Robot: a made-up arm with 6 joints.
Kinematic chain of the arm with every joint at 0, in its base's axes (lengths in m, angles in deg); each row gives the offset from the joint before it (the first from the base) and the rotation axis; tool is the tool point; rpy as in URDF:
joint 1: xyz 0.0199 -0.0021 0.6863 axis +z
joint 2: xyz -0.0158 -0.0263 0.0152 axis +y
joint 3: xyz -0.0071 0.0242 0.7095 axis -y
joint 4: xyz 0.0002 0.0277 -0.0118 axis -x
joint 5: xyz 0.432 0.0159 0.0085 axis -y
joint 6: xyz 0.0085 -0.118 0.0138 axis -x
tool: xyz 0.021 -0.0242 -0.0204 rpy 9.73 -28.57 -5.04
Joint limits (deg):
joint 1: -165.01..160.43
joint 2: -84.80..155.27
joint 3: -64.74..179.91
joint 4: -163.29..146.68
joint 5: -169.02..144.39
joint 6: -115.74..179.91
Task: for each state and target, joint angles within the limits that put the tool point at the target. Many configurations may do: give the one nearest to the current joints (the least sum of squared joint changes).
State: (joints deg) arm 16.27 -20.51 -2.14 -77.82 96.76 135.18
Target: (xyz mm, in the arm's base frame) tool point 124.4 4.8 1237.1
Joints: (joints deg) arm 16.10 -20.87 -23.79 -80.50 97.47 133.49
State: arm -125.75 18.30 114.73 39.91 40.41 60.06
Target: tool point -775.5 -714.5 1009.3
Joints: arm -135.24 85.26 104.73 35.31 45.05 61.99
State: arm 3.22 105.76 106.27 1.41 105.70 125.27
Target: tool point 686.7 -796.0 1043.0
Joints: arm -45.35 75.31 93.28 -0.14 77.98 117.50
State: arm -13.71 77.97 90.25 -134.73 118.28 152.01
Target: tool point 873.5 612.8 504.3
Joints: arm 31.24 93.88 82.60 -136.80 119.27 150.51
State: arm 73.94 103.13 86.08 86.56 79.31 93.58
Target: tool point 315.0 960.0 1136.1
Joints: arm 69.52 74.87 94.81 85.14 78.78 92.60
